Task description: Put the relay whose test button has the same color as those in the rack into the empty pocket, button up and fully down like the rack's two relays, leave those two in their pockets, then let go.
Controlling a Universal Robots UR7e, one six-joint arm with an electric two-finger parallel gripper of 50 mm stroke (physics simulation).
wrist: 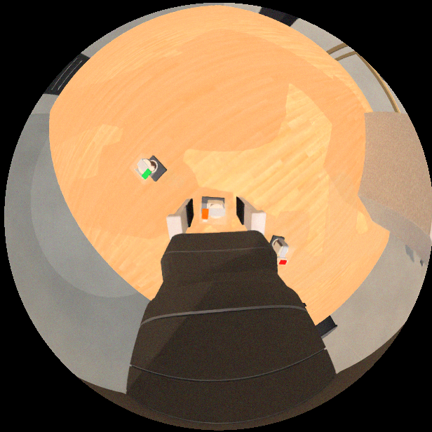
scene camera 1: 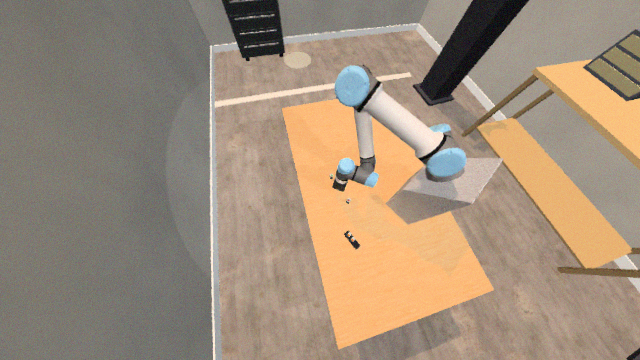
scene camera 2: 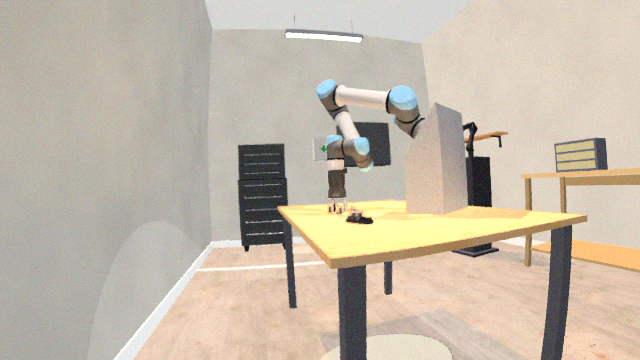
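Seen in the pictures: gripper, fingertip midpoint: [scene camera 2: 339, 211]; arm's base, origin of the base link: [scene camera 2: 433, 138].
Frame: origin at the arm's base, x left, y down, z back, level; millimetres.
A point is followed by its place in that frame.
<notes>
My gripper [wrist: 214, 205] [scene camera 2: 337, 204] @[x -190, y 318, z -418 mm] is open and low over the table. Its fingers stand on both sides of the relay with an orange button [wrist: 214, 208], with gaps; nothing is gripped. That relay is upright, button up. The relay with a green button [wrist: 148, 167] [scene camera 1: 331, 176] @[x -265, y 293, z -443 mm] stands up and left in the wrist view. The relay with a red button [wrist: 280, 248] [scene camera 1: 348, 201] @[x -76, y 293, z -403 mm] is right of the gripper body. The black rack [scene camera 1: 356, 245] @[x 170, y 330, z -450 mm] [scene camera 2: 367, 220] @[x 183, y 319, z -455 mm] holds two pale relays toward one end; their button color is too small to tell surely.
The wooden table [scene camera 1: 390, 300] @[x 470, y 332, z -391 mm] [scene camera 2: 450, 235] @[x 522, y 333, z -384 mm] bears the relays and the rack. The robot's grey pedestal [scene camera 1: 440, 195] @[x 95, y -43, z -127 mm] [scene camera 2: 435, 170] @[x 141, y 155, z -116 mm] stands at the table's right side in the scene views. The red-button relay lies between the gripper and the rack in scene camera 1.
</notes>
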